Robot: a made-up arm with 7 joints.
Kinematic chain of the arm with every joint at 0, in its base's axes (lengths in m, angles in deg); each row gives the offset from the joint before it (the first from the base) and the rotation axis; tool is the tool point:
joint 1: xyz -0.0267 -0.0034 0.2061 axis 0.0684 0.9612 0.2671
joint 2: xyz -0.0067 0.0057 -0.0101 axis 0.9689 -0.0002 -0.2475
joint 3: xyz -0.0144 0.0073 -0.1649 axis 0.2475 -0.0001 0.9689
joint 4: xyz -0.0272 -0.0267 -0.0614 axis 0.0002 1 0
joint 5: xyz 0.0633 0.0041 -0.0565 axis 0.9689 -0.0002 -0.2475
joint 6: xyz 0.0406 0.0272 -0.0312 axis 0.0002 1 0
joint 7: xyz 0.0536 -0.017 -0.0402 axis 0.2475 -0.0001 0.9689
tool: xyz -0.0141 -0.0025 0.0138
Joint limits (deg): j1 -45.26..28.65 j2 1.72..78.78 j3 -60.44..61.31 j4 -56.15..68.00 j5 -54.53..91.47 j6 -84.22..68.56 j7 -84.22..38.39
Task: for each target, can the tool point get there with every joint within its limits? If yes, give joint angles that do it. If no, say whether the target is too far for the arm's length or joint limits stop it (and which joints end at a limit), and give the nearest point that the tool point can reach.
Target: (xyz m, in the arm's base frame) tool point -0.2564 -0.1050 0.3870
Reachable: no: joint limits stop it (at a limit: joint 1, joint 2, joint 3, joint 4, joint 6, joint 7) | nearest point -0.0957 -0.0857 0.0961 | short by 0.333 m
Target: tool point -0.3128 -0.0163 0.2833
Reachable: no: joint limits stop it (at a limit: joint 1, joint 3, joint 4, joint 5, joint 6, joint 7) | nearest point -0.1274 0.0233 0.0830 | short by 0.276 m
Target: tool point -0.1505 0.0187 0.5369
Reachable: no: joint limits stop it (at a limit: joint 1, joint 2, joint 3, joint 4, joint 7) | nearest point 0.0112 0.1334 0.3318 | short by 0.285 m
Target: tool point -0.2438 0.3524 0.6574
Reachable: no: too far | nearest point 0.0284 0.2401 0.3460 | short by 0.429 m
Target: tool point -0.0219 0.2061 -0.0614
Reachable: yes | joints 18.74 28.54 20.43 6.42 78.46 -9.15 -33.60
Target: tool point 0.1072 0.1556 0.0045
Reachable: yes | joints -5.72 58.61 -43.40 -14.53 76.07 36.92 -57.05
